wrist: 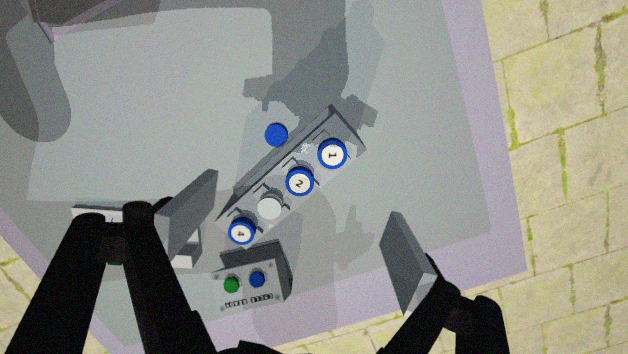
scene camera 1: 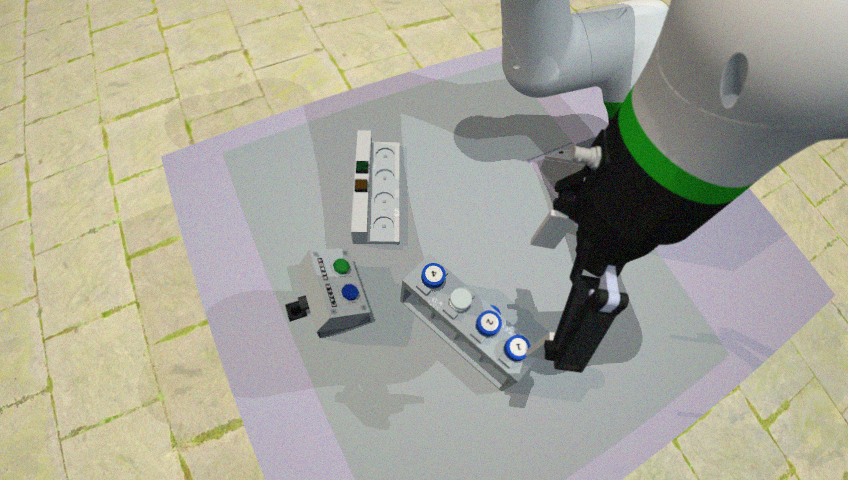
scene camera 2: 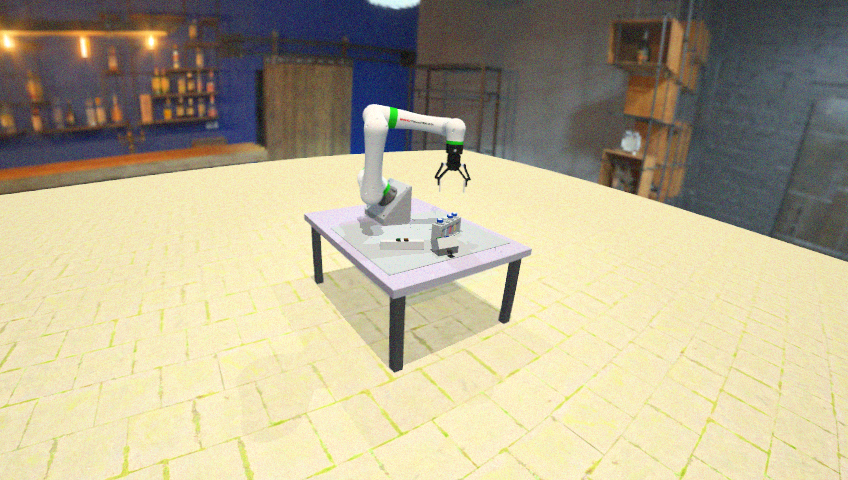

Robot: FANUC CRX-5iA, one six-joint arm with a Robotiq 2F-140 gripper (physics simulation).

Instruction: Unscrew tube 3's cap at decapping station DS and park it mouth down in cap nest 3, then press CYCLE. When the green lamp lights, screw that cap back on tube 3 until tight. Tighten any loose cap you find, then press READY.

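Places are measured from the arm's base along level axes (x back, y right, z up), in centimetres.
Pixels of known places: gripper, fingertip midpoint: (wrist: pixel 302 209) (scene camera 1: pixel 541 296) (scene camera 2: pixel 451 192); arm's base at its link origin: (scene camera 2: pixel 387 196).
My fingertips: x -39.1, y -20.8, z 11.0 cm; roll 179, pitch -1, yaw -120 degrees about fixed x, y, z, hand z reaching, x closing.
Note:
Ahead of a thing's pixels: the offset from my fingertips to its top centre. "*": to the spot under its first point.
A grey rack @(dx -3.8, dy +4.1, dz -14.3 cm) (scene camera 1: pixel 437 296) (wrist: pixel 260 175) holds tubes with blue caps numbered 1 @(dx -0.4, dy -2.9, dz -12.4 cm) (scene camera 1: pixel 517 346) (wrist: pixel 332 154), 2 (scene camera 1: pixel 488 322) (wrist: pixel 299 181) and 4 @(dx -7.2, dy +11.2, dz -12.4 cm) (scene camera 1: pixel 433 274) (wrist: pixel 241 231). Between caps 2 and 4, tube 3 @(dx -4.9, dy +6.5, dz -12.6 cm) (scene camera 1: pixel 461 299) (wrist: pixel 269 207) shows a pale, capless top. A plain blue cap @(dx +1.6, dy +4.8, dz -23.2 cm) (wrist: pixel 276 134) lies beside the rack, mostly hidden in scene camera 1. The white nest block @(* dx -6.4, dy +33.4, dz -23.5 cm) (scene camera 1: pixel 385 190) has empty round nests; its green lamp @(dx -9.6, dy +37.2, dz -19.2 cm) (scene camera 1: pixel 361 166) looks dark. The panel has a green button @(dx -19.0, dy +19.1, dz -17.1 cm) (scene camera 1: pixel 340 265) (wrist: pixel 231 285) and a blue one @(dx -19.0, dy +14.6, dz -17.1 cm) (scene camera 1: pixel 349 292) (wrist: pixel 257 279). My gripper (scene camera 2: pixel 452 189) is open and empty, high above the table.
An amber lamp @(dx -11.0, dy +33.5, dz -19.2 cm) (scene camera 1: pixel 361 185), looking unlit, sits beside the green one. A small black block @(* dx -27.9, dy +16.7, dz -23.0 cm) (scene camera 1: pixel 295 309) is at the panel's outer side. The arm's grey base (scene camera 2: pixel 392 205) stands at the back of the purple-edged table (scene camera 2: pixel 410 289). My left finger partly covers the nest block in the wrist view.

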